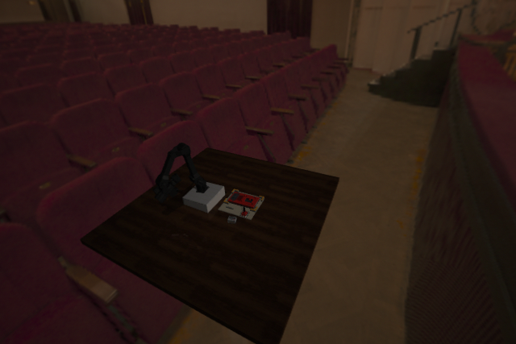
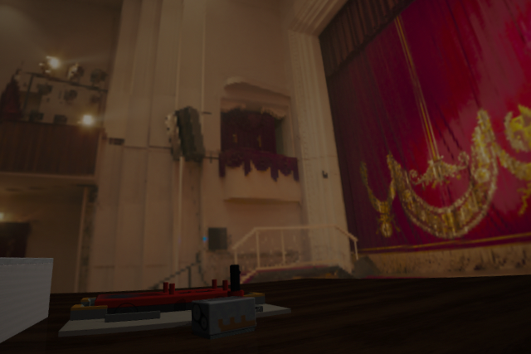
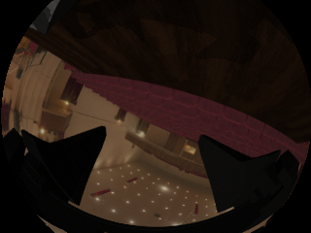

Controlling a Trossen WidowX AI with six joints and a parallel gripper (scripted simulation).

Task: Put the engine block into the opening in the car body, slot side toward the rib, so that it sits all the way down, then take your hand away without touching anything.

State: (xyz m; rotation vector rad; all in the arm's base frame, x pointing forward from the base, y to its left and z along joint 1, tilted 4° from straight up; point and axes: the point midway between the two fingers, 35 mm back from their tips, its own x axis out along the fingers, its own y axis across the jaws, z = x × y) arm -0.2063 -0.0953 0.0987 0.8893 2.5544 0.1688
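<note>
My gripper tip is now 54 cm short of the engine block, 9 cm to the left of it and 13 cm above it. Round my gripper tip: baseplate 54 cm ahead, 9 cm to the left, 13 cm below.
</note>
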